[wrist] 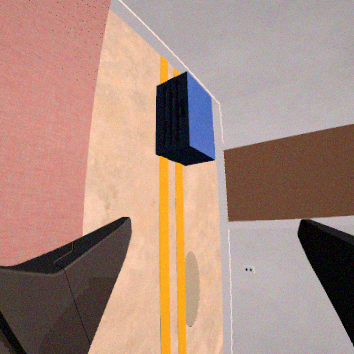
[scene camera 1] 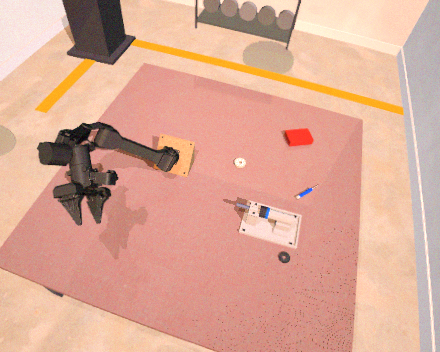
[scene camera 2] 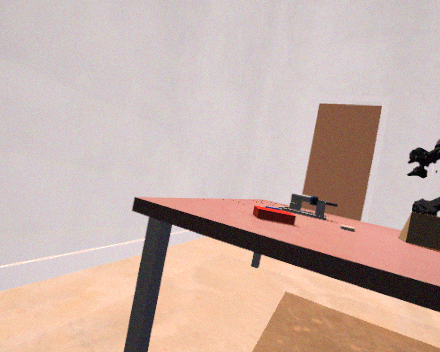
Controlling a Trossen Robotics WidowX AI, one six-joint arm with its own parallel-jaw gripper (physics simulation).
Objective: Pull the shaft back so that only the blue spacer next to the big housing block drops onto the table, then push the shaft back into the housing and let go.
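Places are measured from the arm's base along level axes (x ahead, y left, z up), in metres.
Pixels of known places: gripper, between the fingertips: [wrist: 215, 226] [scene camera 1: 89, 224] [scene camera 2: 407, 169]; arm's base, origin of its link: [scene camera 1: 171, 155] [scene camera 2: 430, 231].
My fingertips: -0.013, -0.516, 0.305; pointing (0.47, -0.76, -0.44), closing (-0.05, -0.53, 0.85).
Note:
Ahead of a thing's pixels: the offset from my fingertips to its top centre, as dx, dy, dz. "*": to the spot under its first point. Level surfaces: height alone.
The grey-white fixture plate [scene camera 1: 257, 236] lies on the table. On it stand a small end block [scene camera 1: 253, 208] [scene camera 2: 320, 209] and the big housing block [scene camera 1: 283, 227] [scene camera 2: 298, 201]. The shaft @[* +0.367, +0.353, -0.276] [scene camera 1: 242, 205] [scene camera 2: 332, 204] sticks out past the small block. Between the blocks, a black spacer @[+0.449, +0.354, -0.260] [scene camera 1: 263, 211] and the blue spacer [scene camera 1: 267, 213] [scene camera 2: 313, 199] sit around the shaft, the blue one on the housing side. Whether the shaft tip is inside the housing cannot be told. My gripper [scene camera 1: 89, 222] [wrist: 215, 226] is open and empty, raised far to the left of the fixture in scene camera 1.
A red block @[+0.544, +0.865, -0.332] [scene camera 1: 299, 137] [scene camera 2: 274, 215], a white ring @[+0.304, +0.616, -0.350] [scene camera 1: 236, 162], a blue-handled screwdriver @[+0.627, +0.563, -0.344] [scene camera 1: 305, 193] and a black ring @[+0.572, +0.232, -0.358] [scene camera 1: 280, 257] lie around the fixture on the reddish table @[dz -0.362] [scene camera 1: 190, 260] [scene camera 2: 370, 250]. The arm's base stands on a wooden plate [scene camera 1: 185, 150].

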